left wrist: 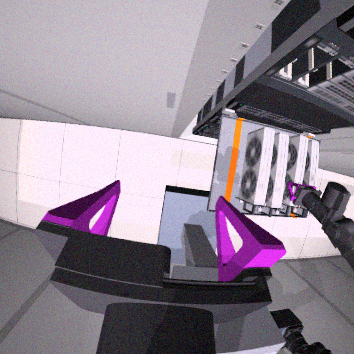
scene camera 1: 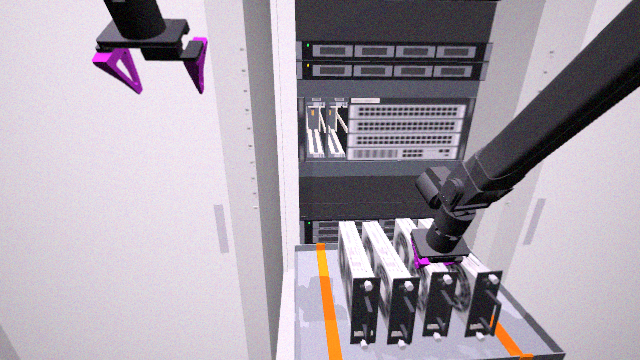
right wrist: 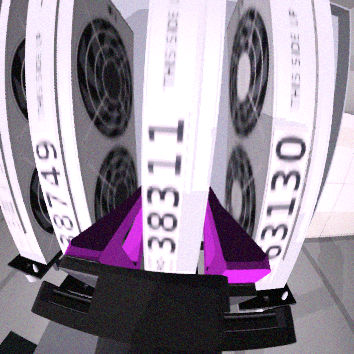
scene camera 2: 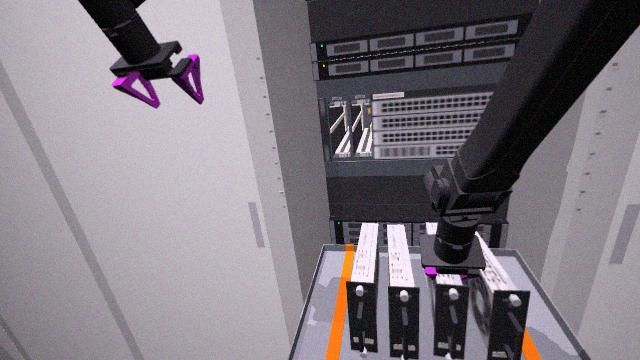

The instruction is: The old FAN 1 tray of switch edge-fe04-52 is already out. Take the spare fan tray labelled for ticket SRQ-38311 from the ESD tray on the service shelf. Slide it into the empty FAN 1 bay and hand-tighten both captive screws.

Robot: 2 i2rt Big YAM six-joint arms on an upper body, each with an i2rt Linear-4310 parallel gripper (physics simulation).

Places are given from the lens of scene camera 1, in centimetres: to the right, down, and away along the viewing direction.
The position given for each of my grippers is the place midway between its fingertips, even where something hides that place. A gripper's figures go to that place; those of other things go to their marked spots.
my left gripper (scene camera 1: 171, 92): -24, -14, 47
my right gripper (scene camera 1: 425, 266): 24, 20, 66
